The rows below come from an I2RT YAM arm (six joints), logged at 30 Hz.
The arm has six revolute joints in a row. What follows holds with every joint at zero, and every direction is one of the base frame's.
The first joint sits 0.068 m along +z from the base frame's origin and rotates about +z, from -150 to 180 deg.
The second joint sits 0.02 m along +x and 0.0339 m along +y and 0.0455 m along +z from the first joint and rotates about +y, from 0 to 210 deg.
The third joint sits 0.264 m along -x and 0.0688 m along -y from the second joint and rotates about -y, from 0 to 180 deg.
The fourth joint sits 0.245 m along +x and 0.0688 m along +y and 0.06 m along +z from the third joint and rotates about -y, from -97 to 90 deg.
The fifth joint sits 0.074 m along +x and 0.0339 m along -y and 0.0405 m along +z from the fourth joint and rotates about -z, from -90 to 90 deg.
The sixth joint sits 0.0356 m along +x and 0.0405 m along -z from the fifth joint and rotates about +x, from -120 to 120 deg.
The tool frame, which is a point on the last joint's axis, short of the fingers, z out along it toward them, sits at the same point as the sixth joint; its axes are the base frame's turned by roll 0, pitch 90 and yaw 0 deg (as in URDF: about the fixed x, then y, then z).
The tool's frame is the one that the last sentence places.
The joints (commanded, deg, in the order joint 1, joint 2, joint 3, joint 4, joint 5, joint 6), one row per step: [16.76, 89.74, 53.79, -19.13, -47.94, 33.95]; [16.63, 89.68, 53.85, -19.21, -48.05, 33.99]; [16.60, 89.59, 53.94, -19.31, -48.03, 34.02]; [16.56, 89.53, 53.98, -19.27, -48.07, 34.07]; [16.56, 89.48, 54.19, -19.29, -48.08, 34.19]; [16.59, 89.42, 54.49, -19.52, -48.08, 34.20]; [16.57, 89.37, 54.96, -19.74, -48.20, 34.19]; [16.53, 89.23, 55.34, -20.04, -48.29, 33.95]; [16.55, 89.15, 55.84, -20.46, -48.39, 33.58]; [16.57, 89.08, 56.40, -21.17, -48.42, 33.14]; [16.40, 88.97, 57.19, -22.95, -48.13, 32.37]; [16.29, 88.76, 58.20, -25.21, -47.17, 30.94]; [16.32, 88.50, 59.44, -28.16, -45.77, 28.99]
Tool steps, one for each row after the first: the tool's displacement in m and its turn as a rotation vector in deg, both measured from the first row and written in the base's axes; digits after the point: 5 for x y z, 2 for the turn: [0.00020, -0.00062, 0.00057, 0.10, 0.02, -0.09]; [0.00026, -0.00078, 0.00137, 0.12, -0.04, -0.15]; [0.00040, -0.00095, 0.00193, 0.20, -0.12, -0.19]; [0.00090, -0.00079, 0.00323, 0.29, -0.25, -0.25]; [0.00130, -0.00051, 0.00484, 0.33, -0.37, -0.23]; [0.00226, -0.00028, 0.00732, 0.51, -0.63, -0.17]; [0.00274, -0.00033, 0.00971, 0.60, -1.02, -0.03]; [0.00335, 0.00001, 0.01230, 0.67, -1.46, 0.25]; [0.00376, 0.00026, 0.01485, 0.60, -1.73, 0.53]; [0.00376, -0.00083, 0.01761, 0.00, -1.59, 0.61]; [0.00354, -0.00194, 0.02134, -1.28, -1.98, 0.77]; [0.00259, -0.00267, 0.02576, -3.12, -2.47, 1.17]
